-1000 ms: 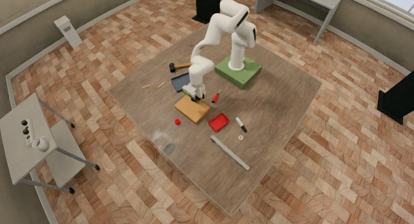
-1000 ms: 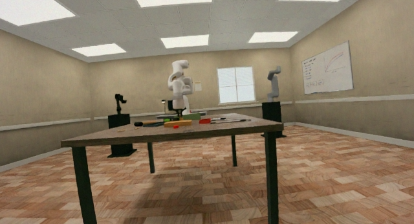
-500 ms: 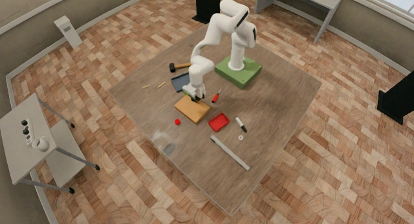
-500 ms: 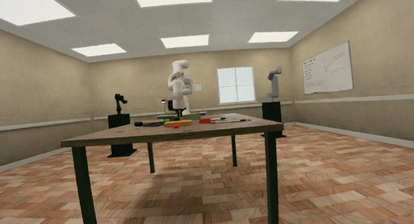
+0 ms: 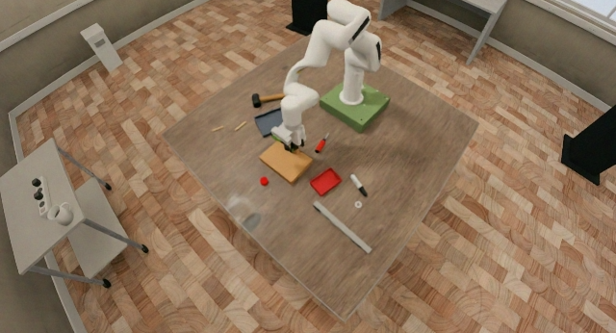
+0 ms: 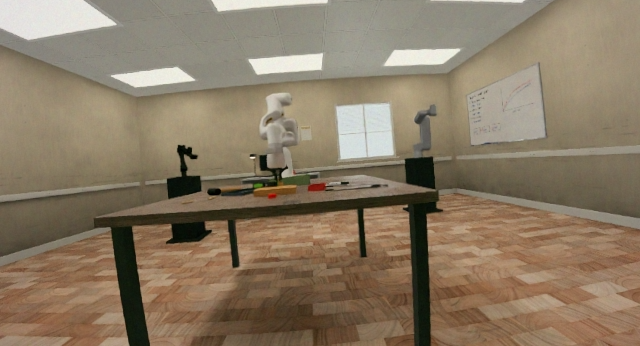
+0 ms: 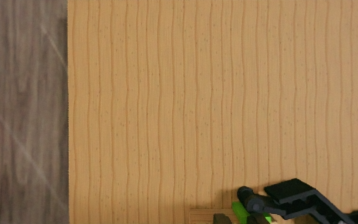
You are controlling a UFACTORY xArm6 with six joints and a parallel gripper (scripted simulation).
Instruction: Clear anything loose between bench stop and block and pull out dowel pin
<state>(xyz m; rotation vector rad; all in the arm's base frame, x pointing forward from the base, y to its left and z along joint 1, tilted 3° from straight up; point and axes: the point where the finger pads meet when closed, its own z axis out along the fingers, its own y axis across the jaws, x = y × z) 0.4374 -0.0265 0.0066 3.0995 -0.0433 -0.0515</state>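
The dowel pin lies 2 cm below my hand. From my hand the other things lie so: tan bench board: 5 cm ahead, 1 cm to the right, 5 cm below; then red cap: 20 cm ahead, 2 cm to the right, 7 cm below; then small wooden block: 4 cm below.
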